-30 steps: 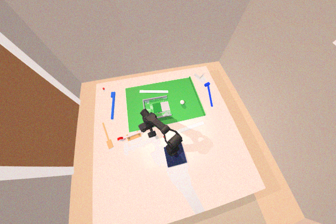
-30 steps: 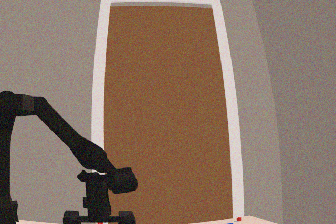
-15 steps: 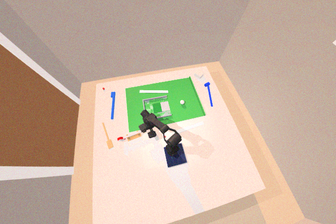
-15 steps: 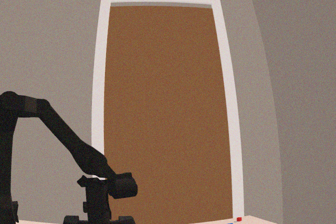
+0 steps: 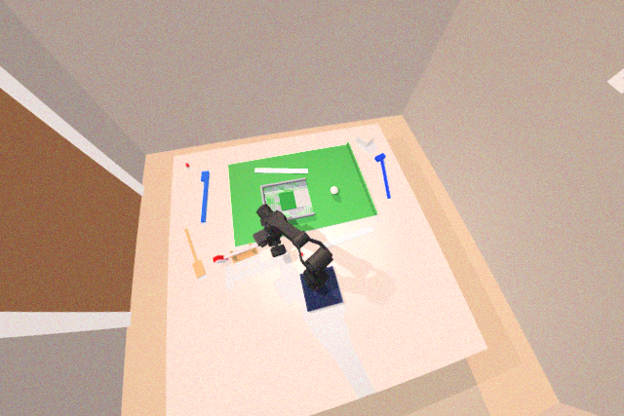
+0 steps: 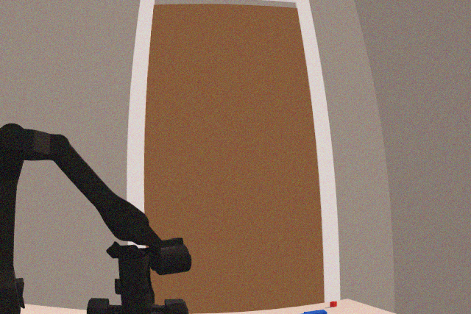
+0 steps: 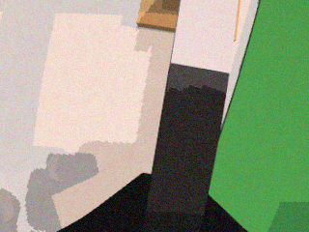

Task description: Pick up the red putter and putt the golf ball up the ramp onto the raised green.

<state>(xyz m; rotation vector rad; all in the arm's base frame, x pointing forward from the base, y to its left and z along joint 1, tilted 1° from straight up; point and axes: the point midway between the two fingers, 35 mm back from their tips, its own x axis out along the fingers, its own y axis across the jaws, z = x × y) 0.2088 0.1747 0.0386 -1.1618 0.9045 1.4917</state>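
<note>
The wooden rack is 130 mm to the left of my gripper tip and 30 mm behind it. Also, from my gripper tip: thin green wall: 540 mm to the right, 300 mm ahead, 10 mm below; blue putter: 680 mm to the right, 290 mm ahead, 20 mm below; white golf ball: 360 mm to the right, 220 mm ahead, 10 mm below.
</note>
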